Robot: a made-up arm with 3 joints. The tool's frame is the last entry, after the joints.
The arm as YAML. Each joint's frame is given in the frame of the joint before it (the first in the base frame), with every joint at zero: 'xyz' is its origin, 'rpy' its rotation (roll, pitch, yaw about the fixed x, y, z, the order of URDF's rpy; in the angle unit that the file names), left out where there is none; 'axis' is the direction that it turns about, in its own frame. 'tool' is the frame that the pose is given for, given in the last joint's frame.
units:
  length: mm
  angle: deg
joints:
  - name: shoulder
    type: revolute
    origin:
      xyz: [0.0, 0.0, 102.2]
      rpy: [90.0, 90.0, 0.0]
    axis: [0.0, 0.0, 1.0]
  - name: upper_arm
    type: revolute
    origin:
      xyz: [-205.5, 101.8, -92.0]
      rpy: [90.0, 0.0, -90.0]
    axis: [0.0, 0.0, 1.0]
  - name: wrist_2
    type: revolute
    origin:
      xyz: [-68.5, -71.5, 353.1]
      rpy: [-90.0, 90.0, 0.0]
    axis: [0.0, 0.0, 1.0]
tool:
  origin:
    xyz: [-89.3, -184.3, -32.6]
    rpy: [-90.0, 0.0, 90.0]
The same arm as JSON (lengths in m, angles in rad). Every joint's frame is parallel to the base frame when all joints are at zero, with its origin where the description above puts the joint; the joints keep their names.
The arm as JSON. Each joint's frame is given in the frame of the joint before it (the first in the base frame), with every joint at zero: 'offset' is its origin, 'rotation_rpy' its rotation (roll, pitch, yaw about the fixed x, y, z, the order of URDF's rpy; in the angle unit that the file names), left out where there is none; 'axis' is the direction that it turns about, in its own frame. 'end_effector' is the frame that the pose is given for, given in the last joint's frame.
{"length_unit": "m", "angle_unit": "rad", "chain": [
  {"id": "shoulder", "offset": [0.0, 0.0, 0.1022], "axis": [0.0, -1.0, 0.0]},
  {"id": "upper_arm", "offset": [0.1018, 0.092, 0.2055], "axis": [0.0, 0.0, 1.0]},
  {"id": "wrist_2", "offset": [0.0685, 0.0715, 0.3531], "axis": [0.0, -1.0, 0.0]}
], "end_effector": {"offset": [-0.1843, 0.0326, 0.0893]}}

